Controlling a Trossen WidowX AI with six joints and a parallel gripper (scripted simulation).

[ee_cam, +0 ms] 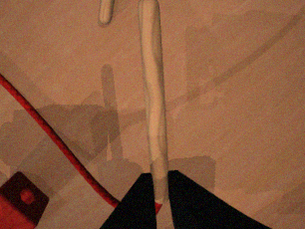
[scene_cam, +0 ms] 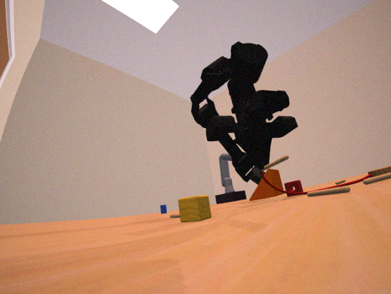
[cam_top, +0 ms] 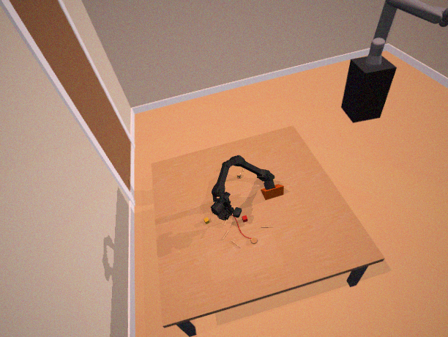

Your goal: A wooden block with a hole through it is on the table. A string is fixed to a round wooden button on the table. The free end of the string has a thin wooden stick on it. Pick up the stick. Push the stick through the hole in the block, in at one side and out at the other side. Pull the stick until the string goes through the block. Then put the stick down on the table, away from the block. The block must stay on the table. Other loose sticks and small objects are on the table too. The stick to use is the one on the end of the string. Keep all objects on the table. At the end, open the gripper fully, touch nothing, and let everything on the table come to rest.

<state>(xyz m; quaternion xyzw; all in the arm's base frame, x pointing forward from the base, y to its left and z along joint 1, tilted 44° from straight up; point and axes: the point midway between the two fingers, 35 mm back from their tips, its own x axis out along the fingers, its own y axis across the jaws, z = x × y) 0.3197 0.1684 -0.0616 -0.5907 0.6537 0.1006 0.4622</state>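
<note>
The thin wooden stick lies 1 cm to the left of my gripper tip and 1 cm ahead of it. The rest, counted from my gripper tip: round wooden button 18 cm to the left, 13 cm behind, 6 cm below; then yellow cube 15 cm ahead, 5 cm below, 3 cm to the right; then red block 11 cm behind, 5 cm below, 1 cm to the left.
</note>
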